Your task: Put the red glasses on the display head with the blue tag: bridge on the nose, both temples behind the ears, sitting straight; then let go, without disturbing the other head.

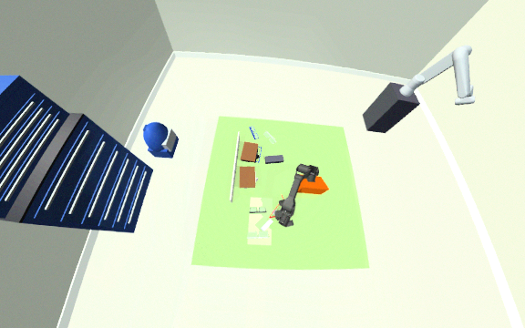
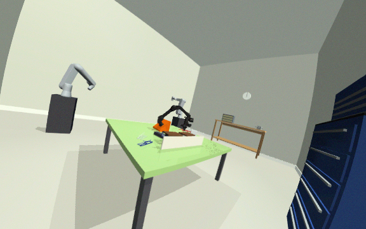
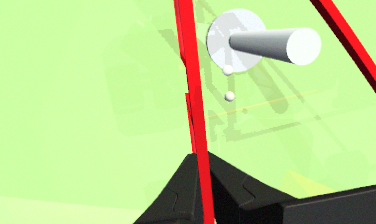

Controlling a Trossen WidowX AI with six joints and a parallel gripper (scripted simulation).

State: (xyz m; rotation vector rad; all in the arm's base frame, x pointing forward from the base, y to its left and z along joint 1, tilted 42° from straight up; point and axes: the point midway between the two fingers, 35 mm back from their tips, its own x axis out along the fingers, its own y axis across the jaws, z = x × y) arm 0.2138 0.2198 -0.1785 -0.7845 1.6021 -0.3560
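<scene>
The white peg is 6 cm ahead of my gripper tip, 2 cm to the right of it and 4 cm below it. Round my gripper tip: display head: 27 cm ahead, 26 cm to the right, 1 cm below; then long white panel: 41 cm ahead, 36 cm to the right, 1 cm below; then dark case: 8 cm ahead, 47 cm to the right, 4 cm below.
</scene>
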